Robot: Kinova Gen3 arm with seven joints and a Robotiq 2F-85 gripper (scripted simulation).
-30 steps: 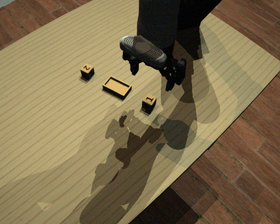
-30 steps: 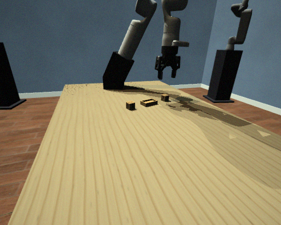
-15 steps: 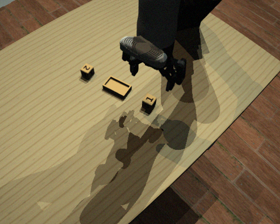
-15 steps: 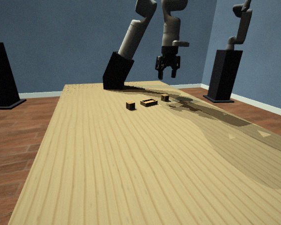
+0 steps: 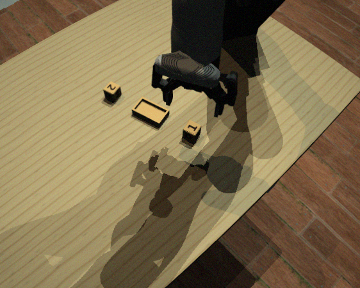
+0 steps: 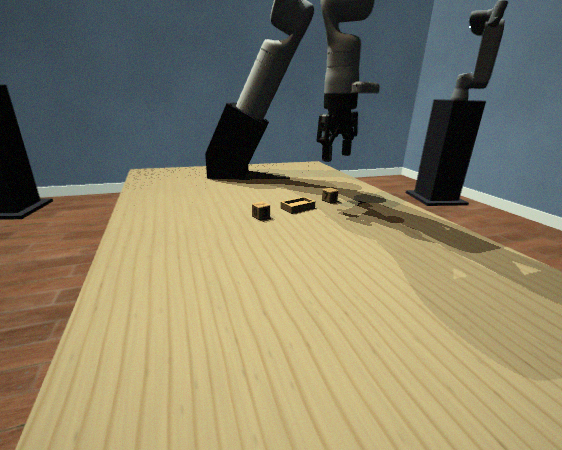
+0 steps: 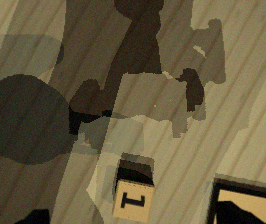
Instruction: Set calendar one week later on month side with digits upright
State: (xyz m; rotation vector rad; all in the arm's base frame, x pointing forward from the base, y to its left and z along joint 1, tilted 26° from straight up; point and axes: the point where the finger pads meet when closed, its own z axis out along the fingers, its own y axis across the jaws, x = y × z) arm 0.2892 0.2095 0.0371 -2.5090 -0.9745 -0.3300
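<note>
Right now my hand is 10 cm short of the cube, 19 cm to the left of it and 10 cm above it. Also, from my hand: wooden tray (4 cm ahead, 10 cm to the right, 11 cm below).
</note>
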